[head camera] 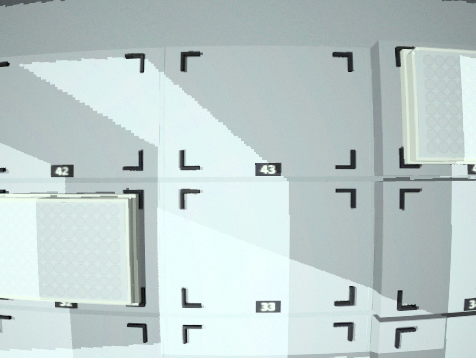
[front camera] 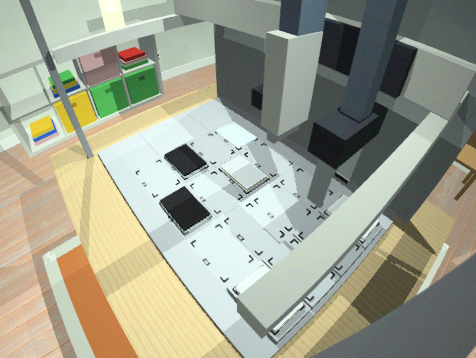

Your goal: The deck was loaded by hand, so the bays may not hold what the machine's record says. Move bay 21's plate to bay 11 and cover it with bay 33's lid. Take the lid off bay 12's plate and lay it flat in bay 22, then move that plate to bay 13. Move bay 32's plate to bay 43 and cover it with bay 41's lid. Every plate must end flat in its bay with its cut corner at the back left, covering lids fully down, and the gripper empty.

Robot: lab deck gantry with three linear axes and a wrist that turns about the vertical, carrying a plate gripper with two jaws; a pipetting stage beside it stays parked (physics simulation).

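Where they show: gripper, fingertip midpoint: (front camera: 328, 189); robot's base at its link origin: (front camera: 136, 172).
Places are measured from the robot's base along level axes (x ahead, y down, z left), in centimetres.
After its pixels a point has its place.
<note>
My gripper (front camera: 329, 191) {x 50.0, y -15.8, z 26.5 cm} hangs over the back right of the deck, its jaws apart and holding no plate or lid. Bay 43 (head camera: 260, 110) {x 38.6, y 0.0, z 36.3 cm} and bay 33 (head camera: 225, 250) {x 35.9, y 0.0, z 25.6 cm} are bare below the head camera; no lid shows in bay 33. Bay 32's pale plate (front camera: 244, 173) {x 23.8, y -1.4, z 25.2 cm} (head camera: 82, 250) {x 25.2, y -1.4, z 25.8 cm} lies flat in its bay. Bay 41's thin white lid (front camera: 236, 134) {x 6.8, y -0.8, z 36.4 cm} lies flat. Bay 21's black-topped plate (front camera: 185, 160) {x 7.5, y -1.7, z 14.6 cm} and bay 12's black-topped plate (front camera: 185, 209) {x 23.9, y -1.7, z 4.1 cm} lie flat; their cut corners are too small to tell in the front view.
A pale well plate (head camera: 440, 105) {x 51.4, y -2.9, z 36.3 cm} sits in the bay right of bay 43, its label cut off. Further pale pieces stand behind the long beam (front camera: 350, 220) {x 62.2, y -40.0, z 2.9 cm} along the deck's right side. The grey-white pipetting stage (front camera: 287, 85) is left of the gripper. Bay 42 (head camera: 60, 115) {x 22.6, y 0.0, z 36.3 cm} is bare where visible.
</note>
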